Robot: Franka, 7 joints.
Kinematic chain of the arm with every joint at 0, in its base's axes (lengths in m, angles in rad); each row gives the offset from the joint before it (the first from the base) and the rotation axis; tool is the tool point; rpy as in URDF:
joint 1: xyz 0 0 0.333 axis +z
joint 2: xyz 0 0 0 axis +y
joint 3: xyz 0 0 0.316 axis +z
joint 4: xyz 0.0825 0 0 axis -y
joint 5: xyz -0.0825 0 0.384 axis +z
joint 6: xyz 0 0 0 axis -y
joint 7: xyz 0.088 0 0 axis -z
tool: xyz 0 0 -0.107 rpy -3.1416 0 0
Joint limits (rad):
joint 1: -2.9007..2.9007
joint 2: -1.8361..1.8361
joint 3: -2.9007..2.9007
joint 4: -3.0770..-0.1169
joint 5: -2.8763..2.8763
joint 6: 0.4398..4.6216
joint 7: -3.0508..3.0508
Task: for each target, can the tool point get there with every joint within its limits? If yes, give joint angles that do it. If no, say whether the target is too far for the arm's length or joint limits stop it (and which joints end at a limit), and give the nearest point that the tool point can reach.
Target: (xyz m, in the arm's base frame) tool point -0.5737 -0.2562 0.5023
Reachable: yes | joints 1.1608 -0.8315 2.2721 -1.2932 -1.2284 0.9043 0.0589
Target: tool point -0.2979 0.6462 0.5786
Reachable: yes | joints -0.9812 -1.1064 1.3903 -0.4163 -0.9643 3.9776 -0.0137
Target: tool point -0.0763 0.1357 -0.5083
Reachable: no: joint limits stop it (at a limit: joint 2) | nearest point -0.0907 0.1614 -0.3516 | short by 0.159 m
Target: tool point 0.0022 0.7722 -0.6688
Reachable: no: too far | nearest point 0.0016 0.5507 -0.2886 | short by 0.440 m
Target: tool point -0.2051 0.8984 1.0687
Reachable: no: too far | nearest point -0.1492 0.6536 0.8683 | short by 0.321 m
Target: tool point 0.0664 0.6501 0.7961
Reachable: yes | joints 2.0684 1.3772 -2.3942 -1.0787 -2.0530 2.7175 -0.0070
